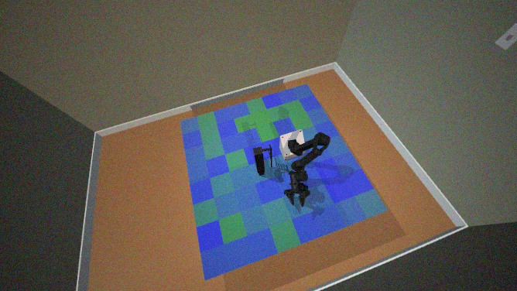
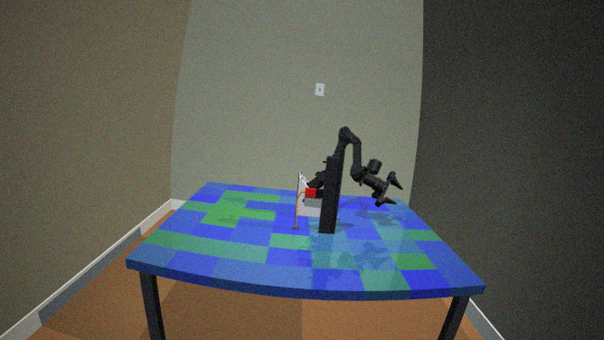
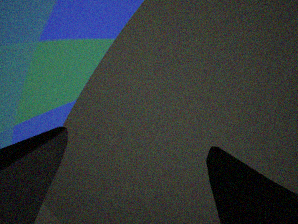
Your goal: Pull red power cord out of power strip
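Now: the red plug 42 cm to the right of my gripper tip, 16 cm ahead of it and 2 cm above it.
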